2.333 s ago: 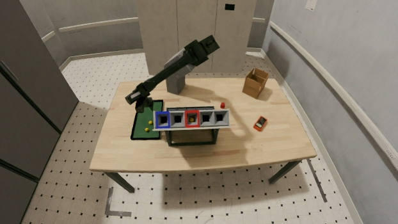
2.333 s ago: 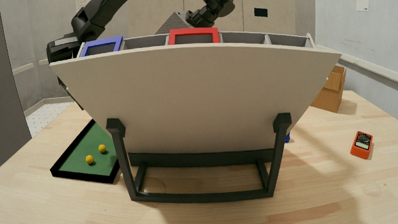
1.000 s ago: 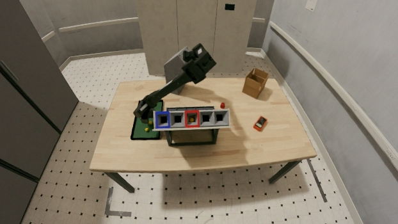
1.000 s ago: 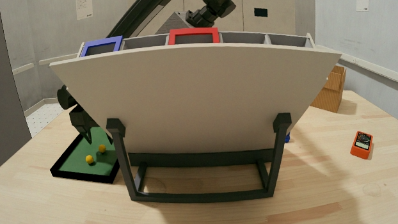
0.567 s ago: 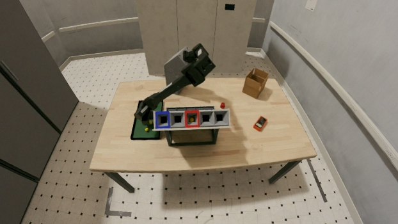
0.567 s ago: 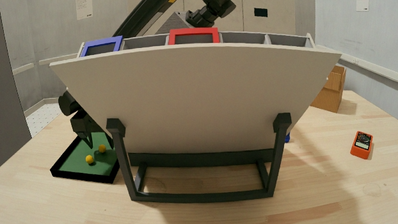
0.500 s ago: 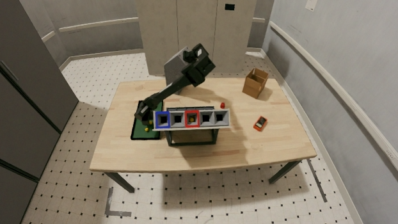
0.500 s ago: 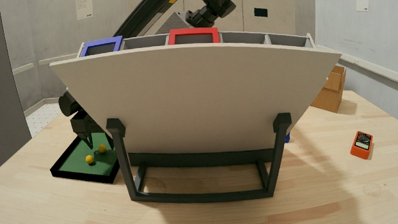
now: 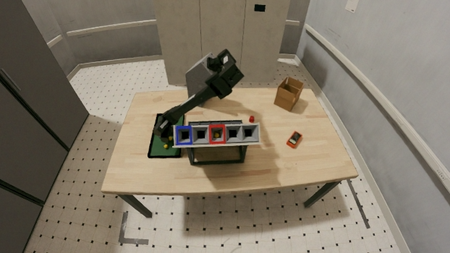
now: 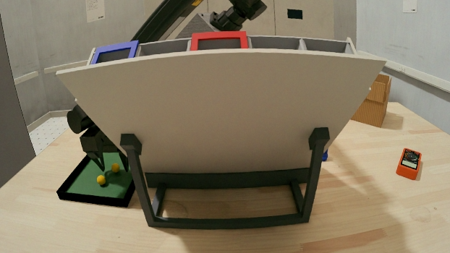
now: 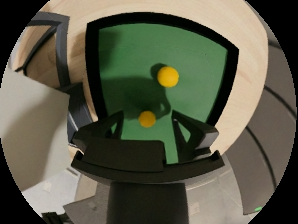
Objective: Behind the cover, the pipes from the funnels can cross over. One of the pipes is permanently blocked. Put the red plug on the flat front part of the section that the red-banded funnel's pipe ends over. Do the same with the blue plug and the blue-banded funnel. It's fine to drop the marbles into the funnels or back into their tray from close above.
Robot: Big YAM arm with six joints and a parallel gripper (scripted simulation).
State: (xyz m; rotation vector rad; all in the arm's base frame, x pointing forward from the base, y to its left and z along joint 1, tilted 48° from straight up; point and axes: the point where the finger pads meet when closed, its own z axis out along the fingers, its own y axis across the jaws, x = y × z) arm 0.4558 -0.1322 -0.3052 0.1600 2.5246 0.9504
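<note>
Now: hand 50 mm past the green tray, 30 mm to the left of it and 10 mm above it. From my hand the other things lie so: stand leg 180 mm ahead, 150 mm to the left, 70 mm above; pale cover 300 mm to the left, 190 mm above, 70 mm ahead; blue plug 560 mm to the left, 60 mm behind.
</note>
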